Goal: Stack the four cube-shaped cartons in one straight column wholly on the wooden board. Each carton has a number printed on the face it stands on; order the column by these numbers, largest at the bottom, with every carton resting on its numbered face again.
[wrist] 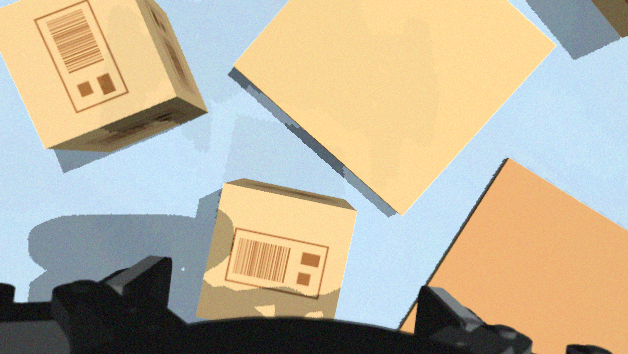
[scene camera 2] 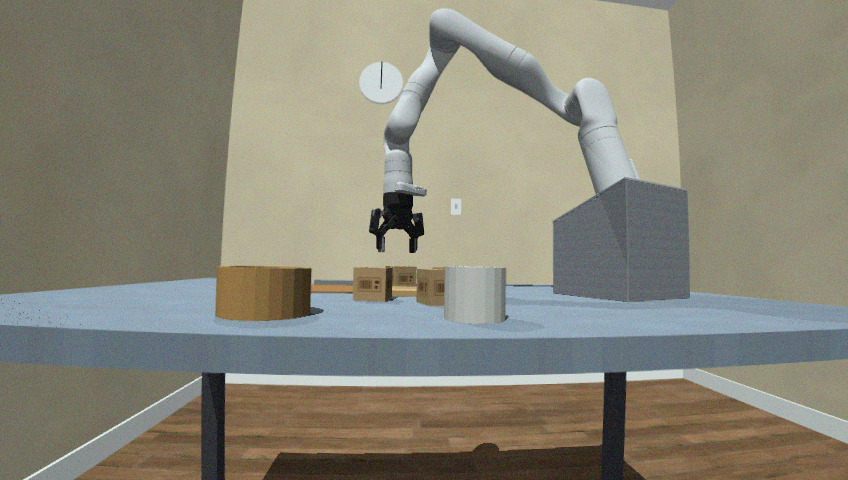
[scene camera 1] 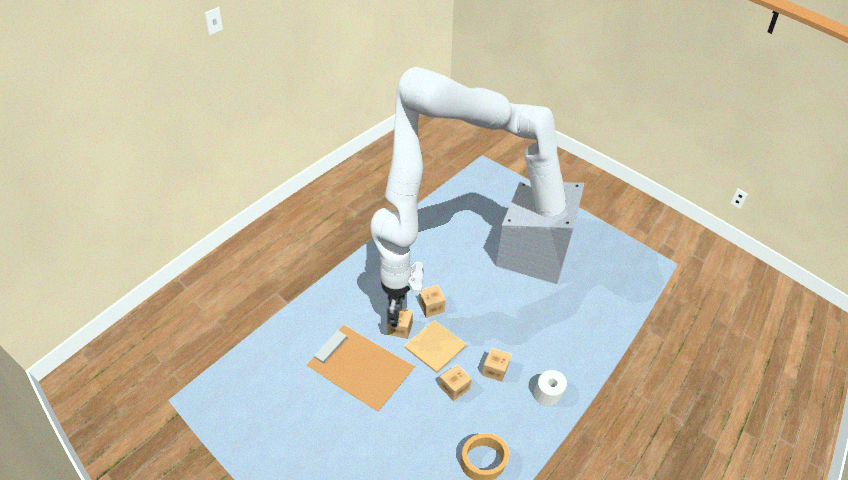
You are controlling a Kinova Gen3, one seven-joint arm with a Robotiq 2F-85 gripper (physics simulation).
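Seen in the pictures: gripper, between the fingertips: (wrist: 294,299) (scene camera 2: 397,252) (scene camera 1: 397,311); arm's base, origin of its link: (scene camera 2: 620,200) (scene camera 1: 550,206).
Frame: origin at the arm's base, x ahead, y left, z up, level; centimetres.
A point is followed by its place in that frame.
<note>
The wooden board (scene camera 1: 435,346) {y -9.9, x 47.0, z -20.6 cm} (scene camera 2: 404,292) {y -4.4, x 48.3, z -21.0 cm} (wrist: 395,95) {y -11.9, x 47.7, z -20.6 cm} lies flat with no carton on it. Four separate cartons stand around it: one (scene camera 1: 402,327) {y -19.4, x 48.8, z -16.6 cm} (wrist: 278,250) {y -21.2, x 46.4, z -16.0 cm} under the gripper, one (scene camera 1: 432,300) {y -17.3, x 37.0, z -16.0 cm} (wrist: 90,60) {y -18.3, x 35.7, z -16.0 cm} toward the robot base, one (scene camera 1: 455,381) {y 1.5, x 56.0, z -16.0 cm} (scene camera 2: 371,284) {y 3.9, x 55.5, z -18.9 cm} in front of the board, and one (scene camera 1: 496,364) {y 7.9, x 46.1, z -16.0 cm} (scene camera 2: 430,286) {y 10.9, x 46.7, z -18.7 cm} to its right. A carton (scene camera 2: 404,275) {y -18.8, x 46.1, z -18.1 cm} shows farther back in scene camera 2. My gripper (scene camera 1: 393,319) {y -21.6, x 47.5, z -12.6 cm} (scene camera 2: 396,246) {y -21.6, x 47.5, z -12.6 cm} (wrist: 294,299) {y -21.6, x 47.5, z -12.6 cm} is open and empty, pointing down above the nearest carton. Barcode labels show on top and side faces; the numbered bottom faces are hidden.
An orange-brown clipboard (scene camera 1: 363,371) {y -21.9, x 64.1, z -21.5 cm} (scene camera 2: 330,289) {y -16.8, x 63.4, z -21.5 cm} (wrist: 540,260) {y -15.3, x 59.4, z -21.5 cm} with a grey clip lies left of the board. A white roll (scene camera 1: 548,393) {y 24.0, x 47.5, z -15.3 cm} (scene camera 2: 476,294) {y 27.2, x 45.1, z -18.4 cm} and an orange-brown ring (scene camera 1: 483,474) {y 20.6, x 75.0, z -16.0 cm} (scene camera 2: 261,292) {y 23.9, x 69.2, z -18.6 cm} stand farther from the gripper. The grey robot base (scene camera 1: 529,249) {y -1.1, x 9.4, z -10.4 cm} (scene camera 2: 618,243) {y 7.7, x 7.7, z -10.4 cm} stands behind.
</note>
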